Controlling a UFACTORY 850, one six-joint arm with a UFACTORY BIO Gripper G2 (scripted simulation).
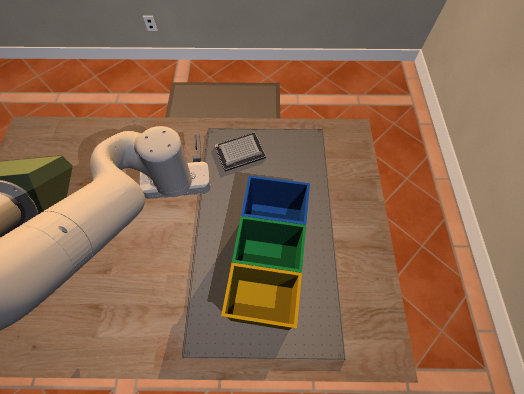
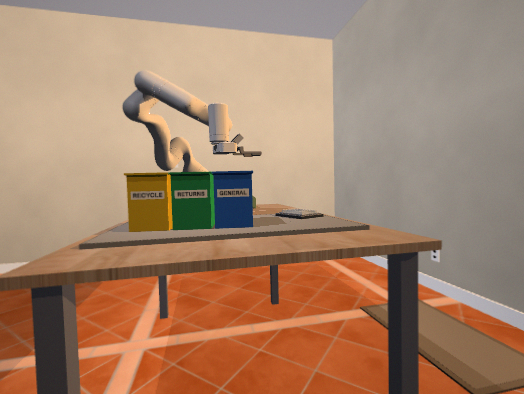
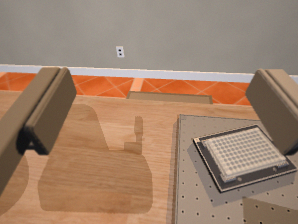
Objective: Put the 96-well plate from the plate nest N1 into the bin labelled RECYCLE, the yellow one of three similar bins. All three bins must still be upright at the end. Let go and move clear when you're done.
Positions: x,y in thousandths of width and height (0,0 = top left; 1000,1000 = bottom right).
Labels:
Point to a yellow recycle bin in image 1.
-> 512,755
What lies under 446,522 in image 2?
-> A blue general bin.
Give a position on a green returns bin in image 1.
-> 507,618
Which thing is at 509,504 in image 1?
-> A blue general bin.

